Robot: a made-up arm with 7 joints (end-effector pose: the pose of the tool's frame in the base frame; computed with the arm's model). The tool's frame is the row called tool. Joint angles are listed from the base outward.
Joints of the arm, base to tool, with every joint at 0 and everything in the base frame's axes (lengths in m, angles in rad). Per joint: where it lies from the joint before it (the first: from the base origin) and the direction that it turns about. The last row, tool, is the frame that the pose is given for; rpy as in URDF.
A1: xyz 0 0 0.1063 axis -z
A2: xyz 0 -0.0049 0.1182 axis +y
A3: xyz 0 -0.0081 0.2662 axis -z
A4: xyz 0 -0.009 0.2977 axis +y
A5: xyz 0 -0.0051 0.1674 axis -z
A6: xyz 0 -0.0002 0.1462 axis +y
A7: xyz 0 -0.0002 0.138 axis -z
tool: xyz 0 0 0 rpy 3.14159 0 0
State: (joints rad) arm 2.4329 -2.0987 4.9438 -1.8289 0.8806 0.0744 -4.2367
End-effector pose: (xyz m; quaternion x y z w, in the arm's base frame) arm -0.0210 0.5672 -0.0726 -0.5333 0.4422 -0.7176 0.0711
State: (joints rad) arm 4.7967 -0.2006 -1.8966 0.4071 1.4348 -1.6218 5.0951
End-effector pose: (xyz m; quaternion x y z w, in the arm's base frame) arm -0.0727 -0.3112 1.0306 0.1613 -0.6233 -0.7576 0.1075
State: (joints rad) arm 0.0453 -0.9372 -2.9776 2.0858 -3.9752 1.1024 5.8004
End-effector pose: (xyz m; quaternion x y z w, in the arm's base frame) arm -0.5609 0.1763 0.2127 0.5815 -0.1426 0.5987 0.5321
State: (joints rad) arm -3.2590 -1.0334 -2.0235 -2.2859 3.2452 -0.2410 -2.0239
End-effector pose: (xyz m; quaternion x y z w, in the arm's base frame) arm 0.1256 0.3459 0.5239 0.6314 -0.4009 0.6456 0.1543
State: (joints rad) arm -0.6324 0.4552 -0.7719 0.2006 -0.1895 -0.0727 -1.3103
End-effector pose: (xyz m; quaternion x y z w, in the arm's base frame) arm 0.3890 0.3238 1.0996 -0.1055 -0.9549 0.2163 0.1741
